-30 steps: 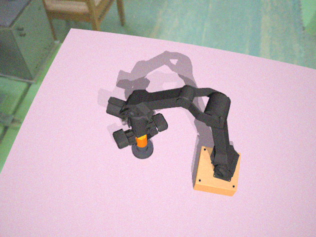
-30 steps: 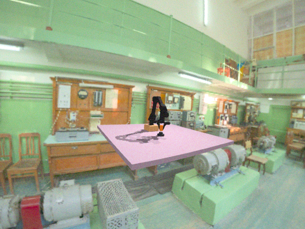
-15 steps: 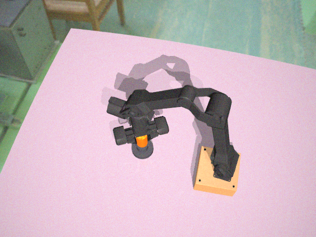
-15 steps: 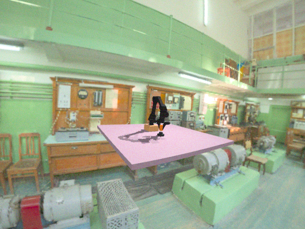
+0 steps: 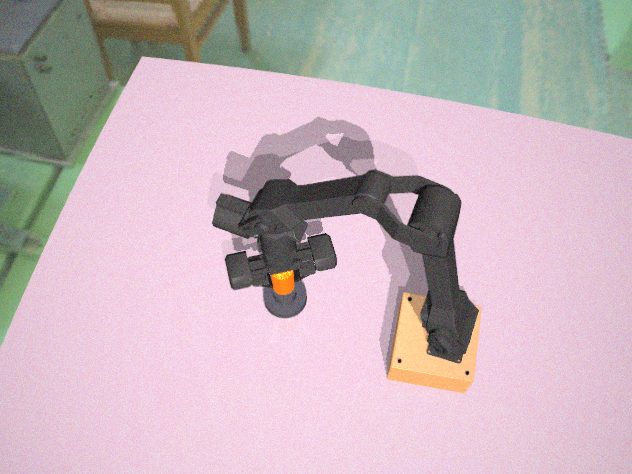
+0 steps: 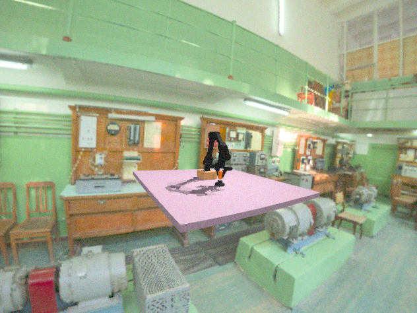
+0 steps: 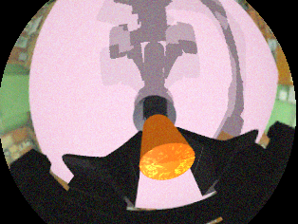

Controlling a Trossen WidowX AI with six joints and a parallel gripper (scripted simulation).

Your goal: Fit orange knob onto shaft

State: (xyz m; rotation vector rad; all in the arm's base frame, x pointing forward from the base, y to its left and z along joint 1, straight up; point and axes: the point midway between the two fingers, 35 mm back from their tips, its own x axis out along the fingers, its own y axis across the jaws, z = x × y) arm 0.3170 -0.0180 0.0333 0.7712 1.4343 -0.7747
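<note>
The dark round pedestal lies 4 cm below my gripper tip. Also, from my gripper tip: orange knob (3 cm above).
</note>
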